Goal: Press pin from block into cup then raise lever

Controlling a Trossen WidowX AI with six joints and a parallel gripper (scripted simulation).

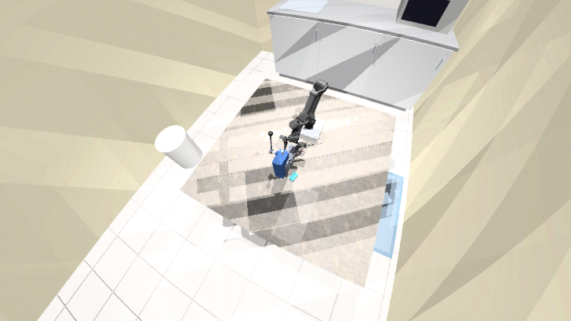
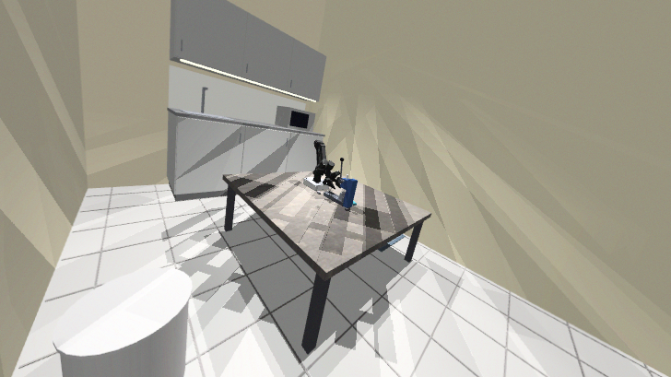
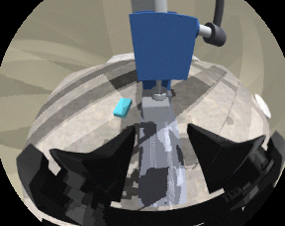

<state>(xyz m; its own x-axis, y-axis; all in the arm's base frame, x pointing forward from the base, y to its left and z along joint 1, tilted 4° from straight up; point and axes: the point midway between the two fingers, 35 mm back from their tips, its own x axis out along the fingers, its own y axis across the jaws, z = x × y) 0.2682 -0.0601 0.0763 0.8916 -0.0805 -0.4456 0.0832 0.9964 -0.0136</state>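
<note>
Right now the grey lever is 6 cm ahead of my gripper tip, 7 cm to the right of it and 17 cm above it. From my gripper tip the other things lie so: round pin 7 cm ahead, 1 cm to the right, 3 cm below; then small cup 12 cm ahead, 8 cm to the left, 9 cm below.
</note>
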